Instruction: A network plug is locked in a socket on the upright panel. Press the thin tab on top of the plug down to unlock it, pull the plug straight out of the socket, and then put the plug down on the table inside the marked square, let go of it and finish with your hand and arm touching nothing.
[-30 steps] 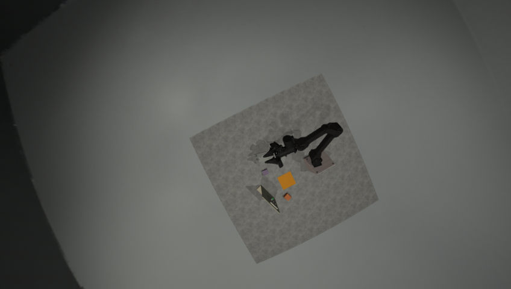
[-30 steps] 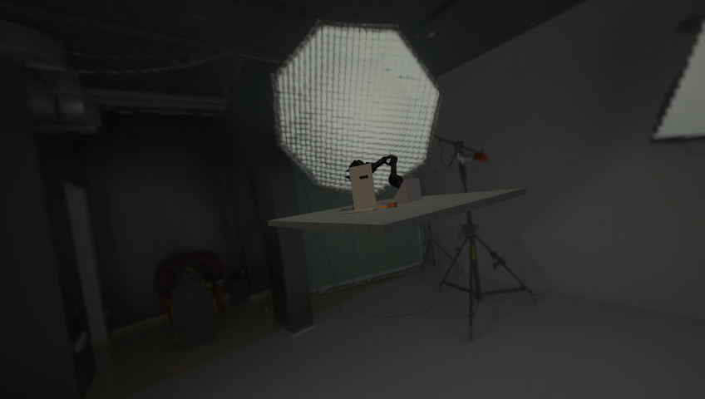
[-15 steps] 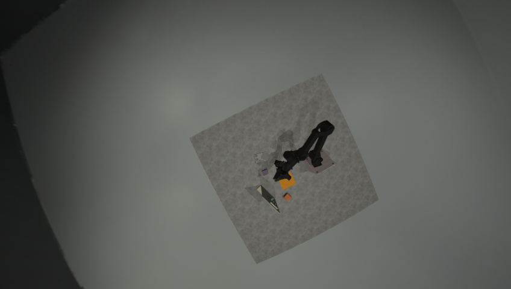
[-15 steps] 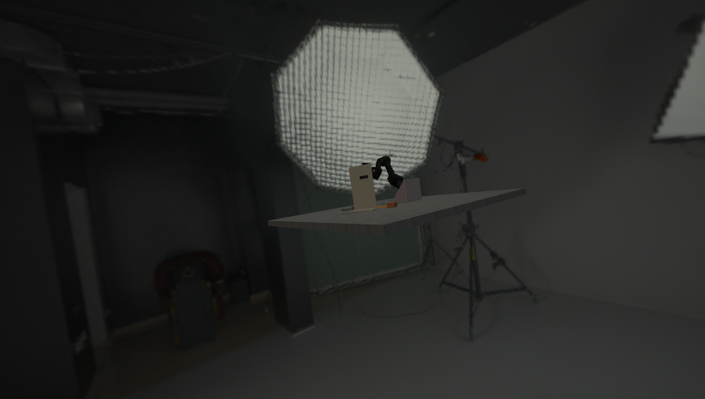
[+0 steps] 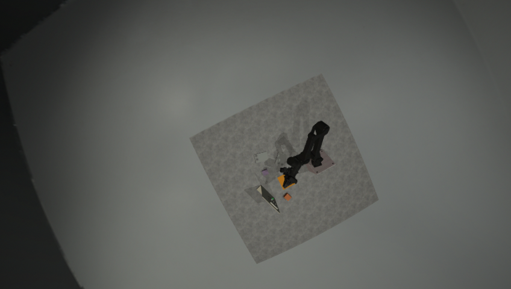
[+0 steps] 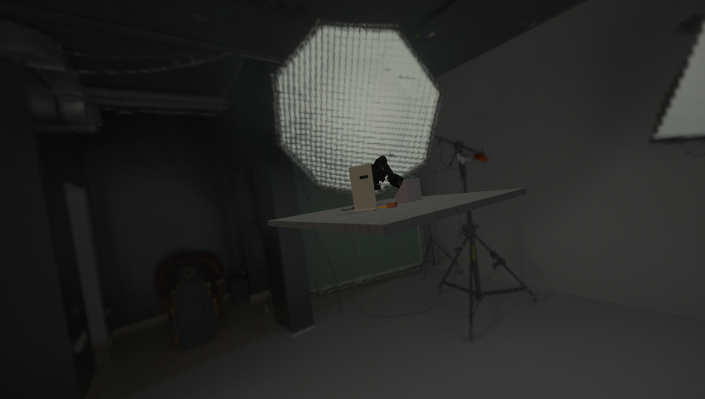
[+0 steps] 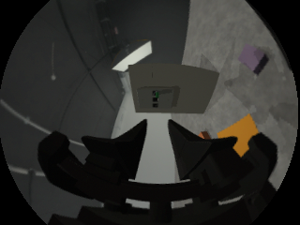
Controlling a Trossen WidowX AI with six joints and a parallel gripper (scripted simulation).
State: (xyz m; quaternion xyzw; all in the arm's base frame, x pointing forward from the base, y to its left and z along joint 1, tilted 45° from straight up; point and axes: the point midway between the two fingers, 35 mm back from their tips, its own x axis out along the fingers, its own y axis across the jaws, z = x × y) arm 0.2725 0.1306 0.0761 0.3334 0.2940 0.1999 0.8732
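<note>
Now: gripper tip 11 cm short of the greenish plug and 6 cm to the right of it. Round my gripper tip: upright beige panel (12 cm ahead, 8 cm to the left, 8 cm below); then purple cube (9 cm ahead, 11 cm to the right, 20 cm below); then orange block (3 cm behind, 15 cm to the left, 20 cm below).
</note>
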